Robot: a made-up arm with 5 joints.
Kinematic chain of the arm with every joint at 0, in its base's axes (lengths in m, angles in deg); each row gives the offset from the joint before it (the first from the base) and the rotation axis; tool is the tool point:
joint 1: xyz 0 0 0.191 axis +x
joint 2: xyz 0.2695 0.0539 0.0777 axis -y
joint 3: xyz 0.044 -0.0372 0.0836 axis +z
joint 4: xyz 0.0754 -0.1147 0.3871 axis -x
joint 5: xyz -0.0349 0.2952 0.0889 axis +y
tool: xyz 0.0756 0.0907 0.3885
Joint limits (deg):
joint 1: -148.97..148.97
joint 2: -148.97..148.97
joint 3: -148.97..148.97
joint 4: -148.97..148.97
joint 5: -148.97..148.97
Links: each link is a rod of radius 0.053 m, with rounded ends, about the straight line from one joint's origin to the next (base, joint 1, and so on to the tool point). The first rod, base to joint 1, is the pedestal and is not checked.
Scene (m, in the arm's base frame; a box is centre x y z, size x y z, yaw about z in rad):
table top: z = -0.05
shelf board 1: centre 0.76 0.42 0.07 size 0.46 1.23 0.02 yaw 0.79
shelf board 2: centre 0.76 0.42 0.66 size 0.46 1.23 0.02 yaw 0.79
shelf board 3: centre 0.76 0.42 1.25 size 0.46 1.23 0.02 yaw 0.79
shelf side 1: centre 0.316 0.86 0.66 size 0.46 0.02 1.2 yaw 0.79
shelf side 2: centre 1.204 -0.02 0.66 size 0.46 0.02 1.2 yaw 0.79
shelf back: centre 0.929 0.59 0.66 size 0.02 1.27 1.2 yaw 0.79
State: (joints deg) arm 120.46 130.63 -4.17 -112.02 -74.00
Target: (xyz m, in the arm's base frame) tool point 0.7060 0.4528 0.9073
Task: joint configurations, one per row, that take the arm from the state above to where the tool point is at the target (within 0.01 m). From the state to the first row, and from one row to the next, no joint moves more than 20 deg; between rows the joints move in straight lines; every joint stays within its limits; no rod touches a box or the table.
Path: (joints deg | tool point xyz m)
1: 114.26 125.22 -22.26 -106.10 -82.67 | -0.1228 0.7624 0.2589
2: 108.05 119.82 -40.35 -100.18 -91.35 | -0.2258 0.6821 0.3998
3: 101.85 114.41 -58.44 -94.25 -100.02 | -0.3604 0.5350 0.5019
4: 95.65 109.00 -76.53 -88.33 -108.69 | -0.4848 0.3317 0.5517
5: 89.44 103.59 -94.62 -82.41 -117.36 | -0.5640 0.0964 0.5483
6: 83.24 98.19 -112.70 -76.49 -126.04 | -0.5802 -0.1368 0.4994
7: 77.04 92.78 -130.79 -70.57 -134.71 | -0.5370 -0.3330 0.4173
8: 65.12 75.27 -123.26 -69.09 -131.53 | -0.4154 -0.4466 0.6163
9: 53.21 57.75 -115.72 -67.62 -128.35 | -0.2482 -0.4469 0.8320
10: 41.29 40.24 -108.18 -66.14 -125.18 | -0.0550 -0.3405 1.0144
11: 29.38 22.72 -100.64 -64.67 -122.00 | 0.1473 -0.1563 1.1249
12: 17.47 5.21 -93.10 -63.19 -118.82 | 0.3463 0.0650 1.1431
13: 5.55 -12.31 -85.56 -61.72 -115.65 | 0.5342 0.2808 1.0664
14: -6.36 -29.82 -78.03 -60.24 -112.47 | 0.7060 0.4528 0.9073

